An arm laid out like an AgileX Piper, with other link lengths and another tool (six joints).
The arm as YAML. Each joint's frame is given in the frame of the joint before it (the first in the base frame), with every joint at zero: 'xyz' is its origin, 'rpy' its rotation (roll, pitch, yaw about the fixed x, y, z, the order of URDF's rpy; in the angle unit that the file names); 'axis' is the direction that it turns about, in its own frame. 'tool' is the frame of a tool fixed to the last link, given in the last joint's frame.
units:
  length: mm
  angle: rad
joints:
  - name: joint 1
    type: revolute
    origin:
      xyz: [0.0, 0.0, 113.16]
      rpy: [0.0, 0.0, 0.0]
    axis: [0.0, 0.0, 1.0]
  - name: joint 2
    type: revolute
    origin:
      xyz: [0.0, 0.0, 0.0]
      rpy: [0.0, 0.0, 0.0]
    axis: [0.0, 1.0, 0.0]
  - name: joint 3
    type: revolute
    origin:
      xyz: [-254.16, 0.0, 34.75]
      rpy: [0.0, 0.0, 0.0]
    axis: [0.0, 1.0, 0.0]
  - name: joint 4
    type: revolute
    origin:
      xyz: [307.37, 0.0, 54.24]
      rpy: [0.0, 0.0, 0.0]
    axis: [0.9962, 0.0, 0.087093]
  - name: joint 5
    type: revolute
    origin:
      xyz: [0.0, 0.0, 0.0]
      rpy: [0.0, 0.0, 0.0]
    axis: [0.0, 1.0, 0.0]
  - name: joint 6
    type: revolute
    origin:
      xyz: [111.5, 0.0, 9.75]
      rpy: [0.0, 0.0, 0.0]
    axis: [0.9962, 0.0, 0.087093]
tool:
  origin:
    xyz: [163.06, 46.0, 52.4]
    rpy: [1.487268, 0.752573, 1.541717]
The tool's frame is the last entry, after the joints.
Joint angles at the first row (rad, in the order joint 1, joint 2, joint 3, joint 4, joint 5, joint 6):
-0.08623 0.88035 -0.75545 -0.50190 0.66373 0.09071
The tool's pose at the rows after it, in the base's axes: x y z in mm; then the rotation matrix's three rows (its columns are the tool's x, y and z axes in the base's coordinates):
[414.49, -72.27, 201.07], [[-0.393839, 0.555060, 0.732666], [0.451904, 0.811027, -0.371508], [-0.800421, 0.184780, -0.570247]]
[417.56, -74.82, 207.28], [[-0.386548, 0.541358, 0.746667], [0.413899, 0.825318, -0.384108], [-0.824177, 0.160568, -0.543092]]
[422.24, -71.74, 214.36], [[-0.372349, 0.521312, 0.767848], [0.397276, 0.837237, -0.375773], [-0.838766, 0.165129, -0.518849]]
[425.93, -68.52, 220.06], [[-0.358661, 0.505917, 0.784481], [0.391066, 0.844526, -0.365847], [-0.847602, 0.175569, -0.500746]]
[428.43, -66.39, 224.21], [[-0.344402, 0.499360, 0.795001], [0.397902, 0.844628, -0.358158], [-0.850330, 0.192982, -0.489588]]
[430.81, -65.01, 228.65], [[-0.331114, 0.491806, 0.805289], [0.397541, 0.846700, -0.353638], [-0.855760, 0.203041, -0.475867]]
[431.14, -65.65, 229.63], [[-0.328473, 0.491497, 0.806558], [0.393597, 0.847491, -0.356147], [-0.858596, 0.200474, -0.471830]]
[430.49, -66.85, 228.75], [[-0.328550, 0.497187, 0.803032], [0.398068, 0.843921, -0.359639], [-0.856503, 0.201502, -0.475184]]
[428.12, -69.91, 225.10], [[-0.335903, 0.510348, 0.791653], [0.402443, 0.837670, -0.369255], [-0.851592, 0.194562, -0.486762]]
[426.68, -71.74, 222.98], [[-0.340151, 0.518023, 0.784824], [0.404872, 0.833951, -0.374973], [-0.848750, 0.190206, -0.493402]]
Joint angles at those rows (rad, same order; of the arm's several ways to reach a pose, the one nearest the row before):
-0.08621 0.88036 -0.75547 -0.56481 0.64734 0.09072
-0.08620 0.88034 -0.75543 -0.60532 0.62452 0.09222
-0.08622 0.88034 -0.75544 -0.61555 0.59156 0.09281
-0.08621 0.88036 -0.75546 -0.61847 0.56512 0.09633
-0.08622 0.88034 -0.75544 -0.61847 0.54835 0.10928
-0.08625 0.88033 -0.75543 -0.62614 0.53119 0.12150
-0.08624 0.88034 -0.75543 -0.63464 0.52880 0.12620
-0.08624 0.88033 -0.75543 -0.63674 0.53484 0.13196
-0.08621 0.88034 -0.75545 -0.63941 0.55371 0.13458
-0.08625 0.88034 -0.75545 -0.64112 0.56476 0.13604

